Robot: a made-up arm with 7 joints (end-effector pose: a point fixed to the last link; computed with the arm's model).
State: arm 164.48 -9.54 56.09 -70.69 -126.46 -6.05 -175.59
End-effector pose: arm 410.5 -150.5 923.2 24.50 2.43 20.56
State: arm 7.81 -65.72 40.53 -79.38 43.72 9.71 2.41
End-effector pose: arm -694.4 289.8 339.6 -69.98 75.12 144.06
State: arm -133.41 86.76 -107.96 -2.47 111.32 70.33 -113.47
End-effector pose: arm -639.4 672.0 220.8 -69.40 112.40 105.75
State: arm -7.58 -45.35 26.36 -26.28 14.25 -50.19 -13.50
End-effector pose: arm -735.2 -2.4 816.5 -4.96 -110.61 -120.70
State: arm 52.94 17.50 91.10 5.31 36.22 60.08 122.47
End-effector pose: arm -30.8 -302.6 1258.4 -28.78 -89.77 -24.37
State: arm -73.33 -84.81 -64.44 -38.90 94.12 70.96 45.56
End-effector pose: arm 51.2 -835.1 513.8 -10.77 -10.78 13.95
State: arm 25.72 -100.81 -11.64 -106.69 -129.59 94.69 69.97
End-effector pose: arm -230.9 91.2 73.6 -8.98 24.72 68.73
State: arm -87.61 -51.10 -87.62 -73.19 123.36 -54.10 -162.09
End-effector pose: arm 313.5 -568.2 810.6 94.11 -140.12 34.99
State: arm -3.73 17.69 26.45 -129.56 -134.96 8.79 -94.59
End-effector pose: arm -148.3 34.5 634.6 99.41 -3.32 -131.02
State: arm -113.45 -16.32 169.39 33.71 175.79 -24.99 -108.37
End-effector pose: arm 172.3 -433.0 1149.8 -90.23 116.32 -70.05
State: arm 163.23 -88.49 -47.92 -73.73 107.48 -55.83 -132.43
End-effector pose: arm 583.8 451.0 143.0 127.98 7.62 -8.72
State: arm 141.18 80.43 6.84 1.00 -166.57 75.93 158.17
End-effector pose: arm -742.3 -483.5 697.0 -66.85 76.67 -133.90
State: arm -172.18 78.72 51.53 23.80 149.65 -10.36 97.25
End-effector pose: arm -919.6 365.5 484.1 80.73 -4.90 -151.73
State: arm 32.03 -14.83 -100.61 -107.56 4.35 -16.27 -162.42
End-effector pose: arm -271.7 -316.6 753.6 18.37 115.72 -40.98
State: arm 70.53 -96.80 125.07 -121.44 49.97 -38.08 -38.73
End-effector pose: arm 65.8 374.9 527.9 3.55 -26.67 4.59
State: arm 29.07 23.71 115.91 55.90 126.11 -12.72 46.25
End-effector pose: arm -45.7 -374.1 1153.7 10.42 -52.20 -37.72
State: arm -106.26 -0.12 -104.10 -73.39 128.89 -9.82 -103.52
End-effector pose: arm 314.9 298.5 1055.9 64.24 -1.58 91.29
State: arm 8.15 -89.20 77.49 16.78 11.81 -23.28 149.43
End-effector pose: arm -943.6 33.3 428.2 -80.77 -118.94 49.47
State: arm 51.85 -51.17 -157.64 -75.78 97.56 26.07 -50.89
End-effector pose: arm -209.2 158.9 1086.6 -4.29 -32.18 22.16
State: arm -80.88 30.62 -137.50 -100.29 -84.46 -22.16 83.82
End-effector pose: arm 304.2 467.3 555.2 84.76 74.31 65.00
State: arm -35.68 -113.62 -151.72 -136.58 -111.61 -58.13 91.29
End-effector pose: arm -274.1 -190.9 462.9 -37.50 14.54 -149.60
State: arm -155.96 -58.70 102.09 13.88 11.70 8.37 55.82
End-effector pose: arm 794.8 -176.0 839.6 -70.34 38.91 -8.20
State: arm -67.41 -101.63 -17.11 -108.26 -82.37 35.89 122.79
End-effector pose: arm -32.6 -258.7 -63.2 151.80 0.40 -78.27
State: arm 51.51 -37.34 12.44 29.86 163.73 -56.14 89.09
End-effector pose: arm -298.2 135.0 1148.8 -3.53 -8.41 -1.87
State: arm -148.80 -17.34 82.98 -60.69 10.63 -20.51 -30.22
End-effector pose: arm 13.8 -389.0 1049.4 34.37 -79.54 -24.05
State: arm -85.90 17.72 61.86 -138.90 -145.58 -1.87 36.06
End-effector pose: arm -143.8 -50.4 606.9 38.09 150.97 -28.36
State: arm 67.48 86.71 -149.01 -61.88 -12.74 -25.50 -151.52
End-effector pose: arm 27.6 -765.3 98.3 5.03 157.26 31.83
